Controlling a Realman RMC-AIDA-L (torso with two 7-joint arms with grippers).
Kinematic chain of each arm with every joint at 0, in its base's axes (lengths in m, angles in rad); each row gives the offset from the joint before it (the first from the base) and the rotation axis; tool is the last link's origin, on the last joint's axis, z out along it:
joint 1: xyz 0 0 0.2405 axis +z
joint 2: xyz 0 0 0 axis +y
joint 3: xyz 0 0 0.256 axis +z
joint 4: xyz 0 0 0 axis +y
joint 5: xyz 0 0 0.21 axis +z
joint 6: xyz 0 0 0 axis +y
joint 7: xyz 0 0 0.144 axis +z
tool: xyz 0 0 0
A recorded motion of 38 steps. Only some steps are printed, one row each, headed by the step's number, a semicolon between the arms.
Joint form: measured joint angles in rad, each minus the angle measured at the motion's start. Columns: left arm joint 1, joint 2, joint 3, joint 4, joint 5, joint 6, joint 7; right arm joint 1, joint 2, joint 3, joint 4, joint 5, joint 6, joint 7.
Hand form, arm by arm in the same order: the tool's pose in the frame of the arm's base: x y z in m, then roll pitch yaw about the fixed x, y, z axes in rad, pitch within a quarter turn. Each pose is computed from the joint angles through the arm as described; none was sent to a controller.
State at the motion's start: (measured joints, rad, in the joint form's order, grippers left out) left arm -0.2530 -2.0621 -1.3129 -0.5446 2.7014 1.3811 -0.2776; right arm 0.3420 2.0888 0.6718 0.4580 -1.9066 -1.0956 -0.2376
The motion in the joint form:
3: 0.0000 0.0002 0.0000 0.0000 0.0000 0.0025 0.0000; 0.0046 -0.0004 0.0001 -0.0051 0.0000 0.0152 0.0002
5: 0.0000 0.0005 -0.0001 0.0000 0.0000 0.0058 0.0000; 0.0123 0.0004 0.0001 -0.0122 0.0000 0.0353 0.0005
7: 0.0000 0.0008 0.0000 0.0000 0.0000 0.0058 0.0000; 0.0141 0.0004 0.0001 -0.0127 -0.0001 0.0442 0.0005
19: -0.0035 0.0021 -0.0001 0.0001 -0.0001 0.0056 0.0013; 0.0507 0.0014 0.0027 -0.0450 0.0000 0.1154 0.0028
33: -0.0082 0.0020 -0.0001 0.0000 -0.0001 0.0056 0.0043; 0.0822 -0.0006 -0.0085 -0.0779 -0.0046 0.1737 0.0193
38: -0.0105 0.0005 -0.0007 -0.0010 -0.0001 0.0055 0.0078; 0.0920 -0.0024 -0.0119 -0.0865 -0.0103 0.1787 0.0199
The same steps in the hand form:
3: -0.2744 0.3187 0.0547 -1.0699 -0.8789 -0.8399; 0.3096 0.3170 -0.0441 -1.5899 0.7494 -0.0059
5: -0.2742 0.3185 0.0551 -1.0676 -0.8770 -0.8441; 0.3105 0.3189 -0.0463 -1.6132 0.7439 -0.0290
7: -0.2742 0.3185 0.0552 -1.0679 -0.8768 -0.8439; 0.3107 0.3193 -0.0473 -1.6233 0.7430 -0.0392
19: -0.2734 0.3195 0.0557 -1.0698 -0.8747 -0.8452; 0.3133 0.3284 -0.0529 -1.6968 0.7139 -0.1109
33: -0.2718 0.3208 0.0556 -1.0713 -0.8721 -0.8479; 0.3162 0.3348 -0.0575 -1.7651 0.6846 -0.1687
38: -0.2707 0.3214 0.0553 -1.0706 -0.8700 -0.8501; 0.3155 0.3373 -0.0572 -1.7729 0.6708 -0.1658

